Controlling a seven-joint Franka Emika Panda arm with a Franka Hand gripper.
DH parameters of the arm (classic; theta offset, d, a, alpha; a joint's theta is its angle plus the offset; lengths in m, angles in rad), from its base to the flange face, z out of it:
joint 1: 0 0.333 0 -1.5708
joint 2: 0 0 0 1.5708
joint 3: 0 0.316 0.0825 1.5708
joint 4: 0 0 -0.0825 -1.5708
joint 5: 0 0.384 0 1.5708
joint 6: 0 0 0.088 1.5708
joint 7: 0 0.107 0 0
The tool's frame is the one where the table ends.
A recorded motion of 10 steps. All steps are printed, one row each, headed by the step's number.
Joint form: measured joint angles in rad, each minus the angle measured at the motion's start. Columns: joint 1, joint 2, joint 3, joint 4, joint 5, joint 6, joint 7.
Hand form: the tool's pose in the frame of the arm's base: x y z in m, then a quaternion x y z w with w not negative. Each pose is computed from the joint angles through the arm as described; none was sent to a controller.
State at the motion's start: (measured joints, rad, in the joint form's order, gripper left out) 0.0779 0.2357 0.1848 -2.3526 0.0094 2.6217 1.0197
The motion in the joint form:
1: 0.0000 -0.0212 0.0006 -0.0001 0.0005 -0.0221 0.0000
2: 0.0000 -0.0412 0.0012 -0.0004 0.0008 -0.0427 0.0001
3: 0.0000 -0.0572 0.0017 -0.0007 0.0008 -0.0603 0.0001
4: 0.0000 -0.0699 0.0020 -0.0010 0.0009 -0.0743 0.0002
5: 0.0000 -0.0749 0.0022 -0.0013 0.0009 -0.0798 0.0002
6: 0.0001 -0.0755 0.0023 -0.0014 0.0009 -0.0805 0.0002
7: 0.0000 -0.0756 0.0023 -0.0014 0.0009 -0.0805 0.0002
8: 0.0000 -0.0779 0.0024 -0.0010 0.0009 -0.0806 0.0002
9: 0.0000 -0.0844 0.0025 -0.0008 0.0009 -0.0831 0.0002
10: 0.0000 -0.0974 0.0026 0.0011 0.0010 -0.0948 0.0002
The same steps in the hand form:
1: 0.4994 0.1358 0.2445 -0.92649 0.37525 -0.00108 0.02854
2: 0.4988 0.1357 0.2526 -0.92675 0.37472 -0.00153 0.02691
3: 0.4981 0.1357 0.2590 -0.92701 0.37418 -0.00147 0.02521
4: 0.4974 0.1355 0.2641 -0.92717 0.37389 -0.00137 0.02383
5: 0.4970 0.1355 0.2660 -0.92726 0.37371 -0.00127 0.02323
6: 0.4969 0.1356 0.2662 -0.92730 0.37360 -0.00121 0.02313
7: 0.4970 0.1355 0.2663 -0.92728 0.37365 -0.00126 0.02315
8: 0.4972 0.1356 0.2676 -0.92729 0.37358 -0.00240 0.02376
9: 0.4974 0.1357 0.2707 -0.92732 0.37344 -0.00438 0.02453
10: 0.4977 0.1357 0.2770 -0.92739 0.37323 -0.00624 0.02454

